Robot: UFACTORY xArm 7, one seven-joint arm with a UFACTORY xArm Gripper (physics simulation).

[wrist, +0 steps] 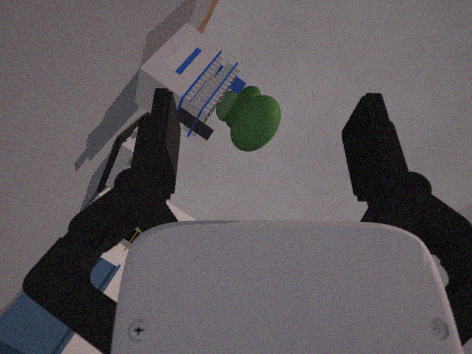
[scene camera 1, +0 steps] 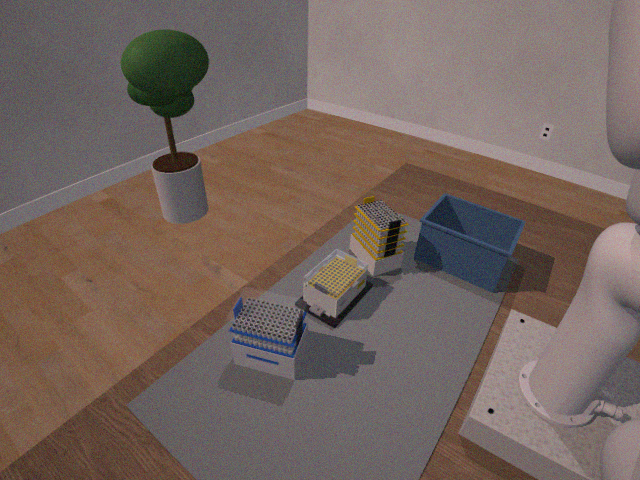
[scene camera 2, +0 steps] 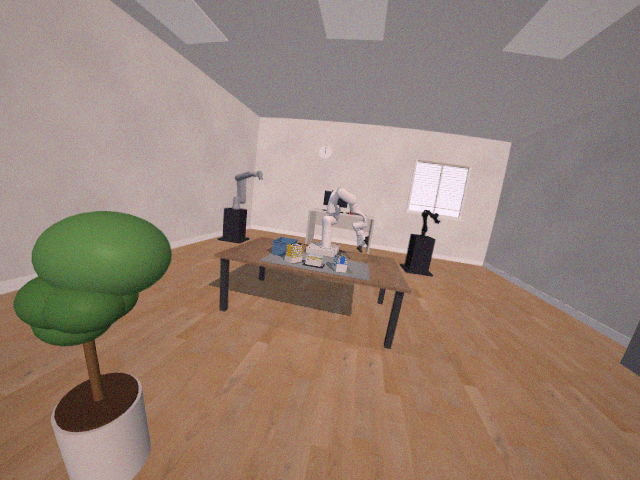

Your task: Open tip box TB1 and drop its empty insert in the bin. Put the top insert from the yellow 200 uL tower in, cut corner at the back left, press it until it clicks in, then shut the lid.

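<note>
Tip box TB1 [scene camera 1: 323, 297] [scene camera 2: 313, 259] is a white box on a dark base, between the two towers. Its clear lid looks down over a yellow-holed insert [scene camera 1: 337, 275]; whether it is latched I cannot tell. The yellow 200 uL tower [scene camera 1: 379, 232] [scene camera 2: 294, 252] stands behind it, several yellow-edged inserts stacked on a white base, grey tip tops uppermost. The blue bin [scene camera 1: 457, 255] [scene camera 2: 280, 246] [wrist: 32, 320] stands beside that tower. My gripper [scene camera 2: 363, 245] [wrist: 264, 110] is wide open and empty, raised away from the boxes; its fingers partly hide TB1 in the wrist view.
A blue-edged tip tower [scene camera 1: 266, 335] [scene camera 2: 340, 264] [wrist: 172, 67] stands on the grey mat [scene camera 1: 387, 403] on TB1's other side. The robot's pale base plate [scene camera 1: 496, 382] lies beside the mat. A potted plant [scene camera 1: 180, 191] [scene camera 2: 100, 423] stands on the floor beyond the table.
</note>
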